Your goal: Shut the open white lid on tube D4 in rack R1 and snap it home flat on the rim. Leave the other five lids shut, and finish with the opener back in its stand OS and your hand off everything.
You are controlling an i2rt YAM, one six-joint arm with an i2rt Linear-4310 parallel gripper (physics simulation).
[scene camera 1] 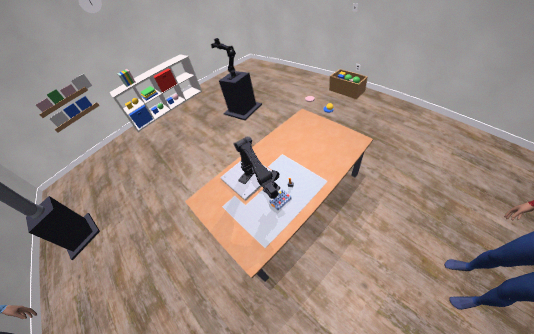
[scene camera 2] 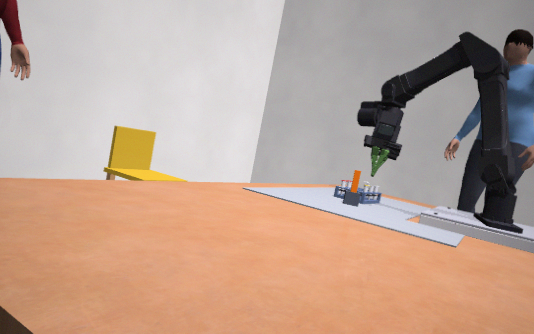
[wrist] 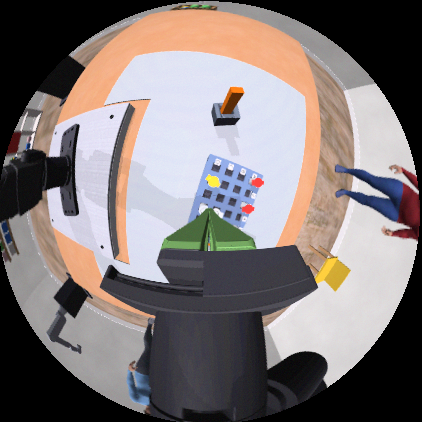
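Seen in the pictures: gripper, fingertip midpoint: (scene camera 2: 372, 176) (wrist: 208, 212); arm's base, origin of the base link: (scene camera 1: 249, 173) (scene camera 2: 495, 224) (wrist: 67, 170).
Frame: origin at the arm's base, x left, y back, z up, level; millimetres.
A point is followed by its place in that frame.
Note:
My gripper (scene camera 2: 372, 175) @(x -78, y -306, z 49 mm) (wrist: 208, 212) @(x -78, y -306, z 49 mm) has its green fingers shut and empty. The fingertips point down above the blue rack R1 (scene camera 1: 281, 201) @(x -115, y -357, z 23 mm) (scene camera 2: 371, 200) @(x -77, y -294, z -17 mm) (wrist: 206, 171) @(x -34, y -306, z 5 mm). In the wrist view they cover part of the rack's near rows. White shapes (wrist: 203, 207) @(x -82, y -302, z 16 mm) (wrist: 218, 212) @(x -85, y -320, z 28 mm) show beside the tips, partly hidden; I cannot tell whether the D4 lid is open or flat. A yellow lid (wrist: 212, 181) @(x -47, y -312, z 23 mm) and two red lids (wrist: 257, 182) @(x -44, y -373, z 23 mm) (wrist: 248, 209) @(x -82, y -363, z 23 mm) sit on tubes in the rack. The orange opener (scene camera 1: 290, 180) @(x 61, y -335, z 43 mm) (scene camera 2: 356, 181) @(x 67, y -327, z 33 mm) (wrist: 233, 100) @(x 59, y -331, z 40 mm) stands upright in its dark stand OS (scene camera 1: 290, 185) (scene camera 2: 351, 199) @(x 77, y -329, z -11 mm) (wrist: 226, 120) @(x 50, y -333, z -6 mm).
The rack and stand are on a pale mat (scene camera 1: 300, 172) @(x 202, y -338, z -25 mm) (scene camera 2: 310, 196) @(x 92, y -426, z -25 mm) (wrist: 170, 80) @(x 156, y -233, z -25 mm) on the orange table (scene camera 1: 325, 135) @(x 677, y -347, z -28 mm) (scene camera 2: 150, 240) @(x 717, y -430, z -28 mm) (wrist: 250, 40). The arm's base plate (scene camera 1: 229, 178) @(x -113, y 113, z 1 mm) (wrist: 95, 150) @(x 18, y -108, z -1 mm) lies beside the mat. The opener's stand is a short way from the rack.

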